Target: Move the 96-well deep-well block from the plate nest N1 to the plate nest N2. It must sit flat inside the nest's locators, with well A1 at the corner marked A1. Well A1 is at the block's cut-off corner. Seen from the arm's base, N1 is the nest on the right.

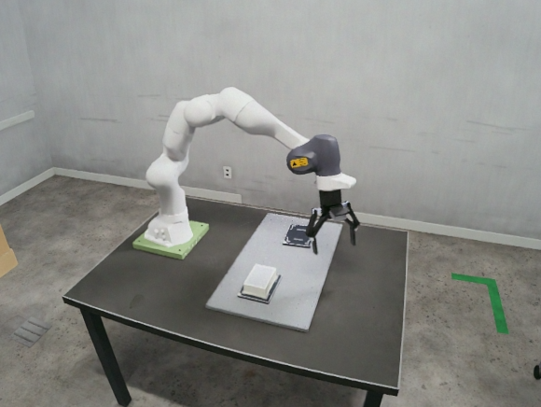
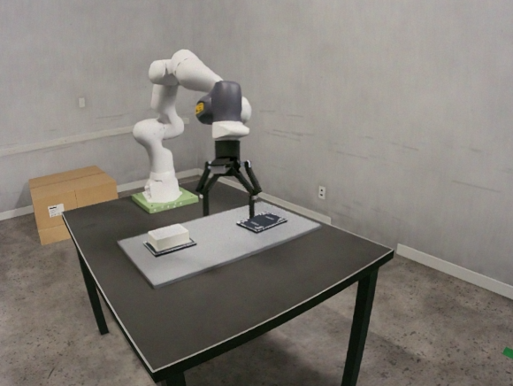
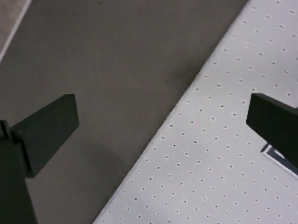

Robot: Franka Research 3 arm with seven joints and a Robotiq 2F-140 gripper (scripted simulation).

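My gripper is now 250 mm past the white 96-well deep-well block, 100 mm to the left of it and 140 mm above it. Also, from my hand: plate nest N2: 190 mm behind, 280 mm to the left, 160 mm below; then plate nest N1: 250 mm behind, 100 mm to the right, 160 mm below.
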